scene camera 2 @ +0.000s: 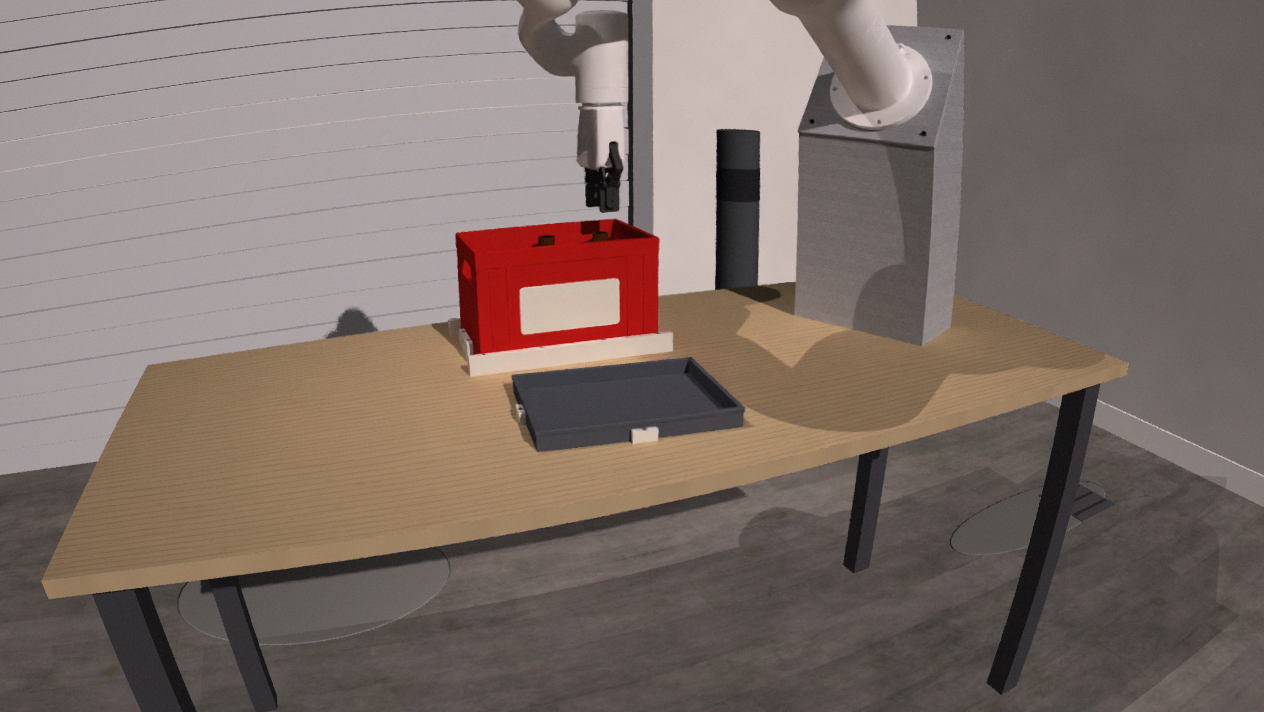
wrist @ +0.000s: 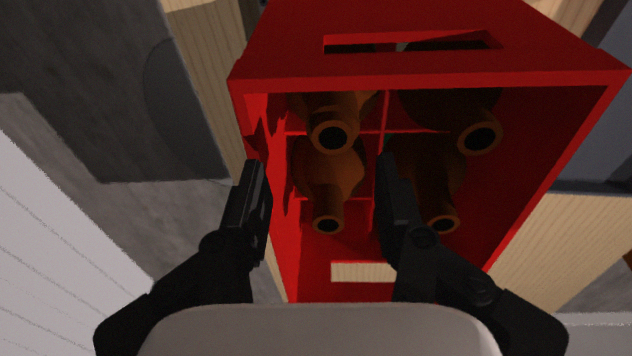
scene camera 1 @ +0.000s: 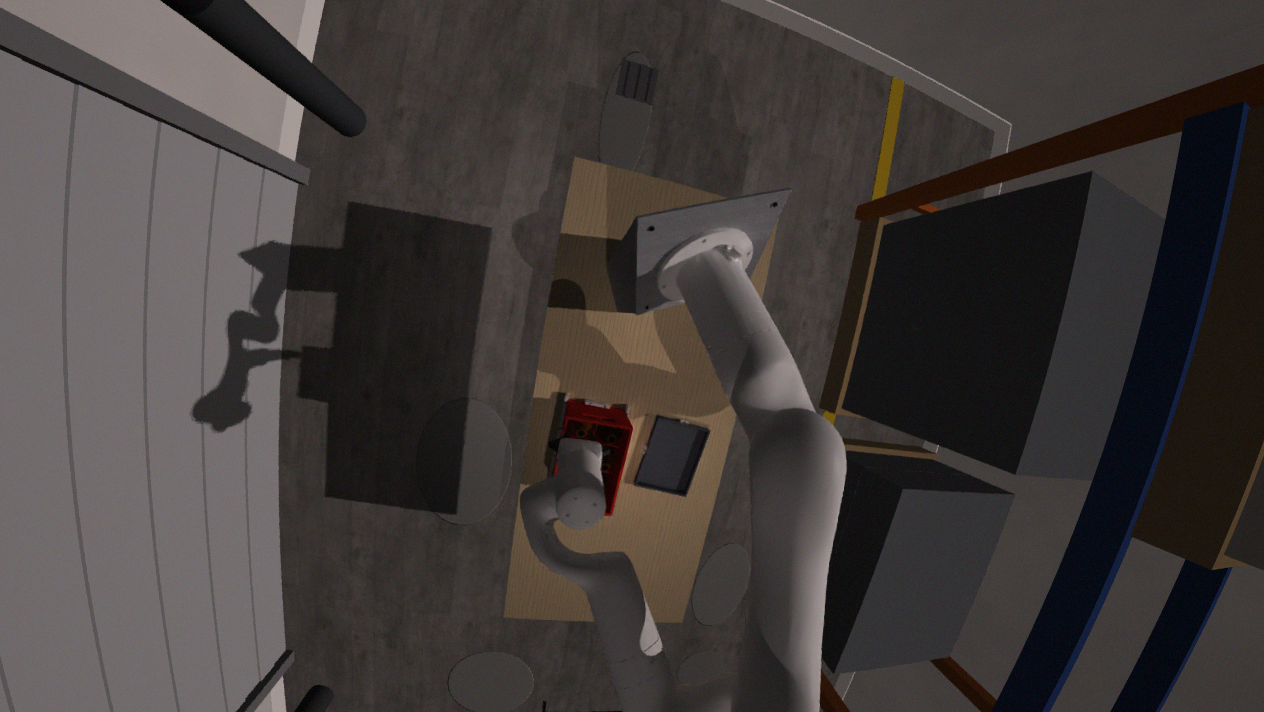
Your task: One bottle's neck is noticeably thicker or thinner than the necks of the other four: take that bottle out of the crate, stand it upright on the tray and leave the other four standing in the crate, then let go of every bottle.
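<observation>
The red crate (scene camera 1: 621, 468) (scene camera 2: 495, 300) (wrist: 400, 15) stands on the table with brown bottles upright in its cells. In the wrist view, an upper left bottle (wrist: 332, 116), an upper right bottle (wrist: 480, 137), a lower left bottle (wrist: 327, 172) and a lower right bottle (wrist: 442, 200) show; a fifth cannot be made out. The upper mouths look larger than the lower ones, but the tilted view leaves neck thickness unclear. My gripper (scene camera 2: 603, 208) (wrist: 320, 176) is open and empty above the crate, over its left column. The dark tray (scene camera 1: 670, 452) (scene camera 2: 610, 402) (wrist: 600, 135) holds no bottle.
White strips (scene camera 2: 566, 352) border the crate's foot. Small white blocks (scene camera 2: 644, 435) touch the tray, which lies beside the crate on the wooden table (scene camera 1: 654, 566) (scene camera 2: 309, 459). The arm's grey pedestal (scene camera 1: 707, 212) (scene camera 2: 871, 229) stands at the table's other end.
</observation>
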